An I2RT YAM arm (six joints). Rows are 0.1 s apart.
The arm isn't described. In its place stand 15 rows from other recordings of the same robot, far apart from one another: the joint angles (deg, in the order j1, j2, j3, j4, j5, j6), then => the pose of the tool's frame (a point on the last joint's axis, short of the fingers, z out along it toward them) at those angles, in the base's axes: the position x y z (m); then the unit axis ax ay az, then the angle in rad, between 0 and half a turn.
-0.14, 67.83, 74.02, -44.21, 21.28, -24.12 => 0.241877 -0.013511 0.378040 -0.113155 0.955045 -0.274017 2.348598
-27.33, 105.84, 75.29, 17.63, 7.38, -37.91 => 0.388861 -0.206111 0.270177 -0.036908 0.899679 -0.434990 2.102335
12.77, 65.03, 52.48, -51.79, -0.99, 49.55 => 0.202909 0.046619 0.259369 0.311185 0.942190 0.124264 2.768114
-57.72, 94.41, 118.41, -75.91, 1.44, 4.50 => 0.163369 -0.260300 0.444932 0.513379 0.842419 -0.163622 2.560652
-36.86, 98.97, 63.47, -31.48, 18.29, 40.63 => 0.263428 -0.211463 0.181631 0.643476 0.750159 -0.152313 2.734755
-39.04, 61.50, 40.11, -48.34, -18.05, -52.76 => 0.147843 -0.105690 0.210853 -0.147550 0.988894 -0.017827 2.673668
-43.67, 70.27, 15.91, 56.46, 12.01, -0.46 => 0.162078 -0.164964 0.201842 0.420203 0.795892 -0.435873 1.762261
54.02, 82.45, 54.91, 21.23, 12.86, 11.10 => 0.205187 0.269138 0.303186 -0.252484 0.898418 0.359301 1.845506
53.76, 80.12, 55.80, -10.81, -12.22, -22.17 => 0.178157 0.255812 0.264760 -0.639232 0.731588 0.236983 2.285458
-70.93, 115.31, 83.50, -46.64, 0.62, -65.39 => 0.128573 -0.373104 0.166629 0.048650 0.994245 -0.095452 3.076710
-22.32, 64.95, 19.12, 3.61, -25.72, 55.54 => 0.191368 -0.061863 0.147466 0.517233 0.791744 0.324980 2.489760
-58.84, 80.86, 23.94, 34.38, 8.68, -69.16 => 0.131441 -0.227761 0.159754 -0.033315 0.844458 -0.534585 2.767100
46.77, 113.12, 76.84, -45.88, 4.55, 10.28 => 0.256579 0.268820 0.151228 -0.310494 0.950573 -0.002182 2.983569
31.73, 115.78, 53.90, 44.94, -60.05, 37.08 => 0.316336 0.231869 0.136684 -0.270407 0.723178 0.635526 2.742915
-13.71, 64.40, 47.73, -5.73, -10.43, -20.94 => 0.252788 -0.055036 0.297242 -0.123031 0.986140 -0.111319 1.973627
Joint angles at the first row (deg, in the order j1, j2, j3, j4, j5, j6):
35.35, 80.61, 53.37, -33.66, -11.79, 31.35
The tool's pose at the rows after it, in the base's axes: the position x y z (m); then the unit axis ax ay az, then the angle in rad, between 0 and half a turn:
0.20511 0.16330 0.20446 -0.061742 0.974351 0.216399 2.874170
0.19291 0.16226 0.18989 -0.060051 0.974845 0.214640 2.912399
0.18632 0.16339 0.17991 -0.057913 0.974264 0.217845 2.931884
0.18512 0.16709 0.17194 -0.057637 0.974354 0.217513 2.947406
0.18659 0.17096 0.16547 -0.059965 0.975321 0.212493 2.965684
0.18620 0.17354 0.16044 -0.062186 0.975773 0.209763 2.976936
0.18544 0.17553 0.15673 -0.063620 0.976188 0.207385 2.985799
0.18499 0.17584 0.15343 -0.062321 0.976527 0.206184 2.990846
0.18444 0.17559 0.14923 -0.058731 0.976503 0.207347 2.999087
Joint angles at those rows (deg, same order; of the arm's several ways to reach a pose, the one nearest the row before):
36.93, 79.27, 49.06, -32.85, -11.84, 32.52
38.34, 78.54, 45.32, -31.42, -12.30, 34.07
39.43, 78.56, 42.97, -29.45, -12.74, 35.46
40.24, 79.93, 42.19, -27.83, -12.92, 36.28
40.68, 81.89, 42.39, -27.21, -13.01, 36.34
41.18, 83.03, 42.19, -26.51, -13.03, 36.51
41.63, 83.82, 42.02, -26.04, -13.00, 36.73
41.75, 84.30, 41.63, -25.45, -13.01, 36.97
41.74, 84.79, 41.00, -24.55, -13.33, 37.42

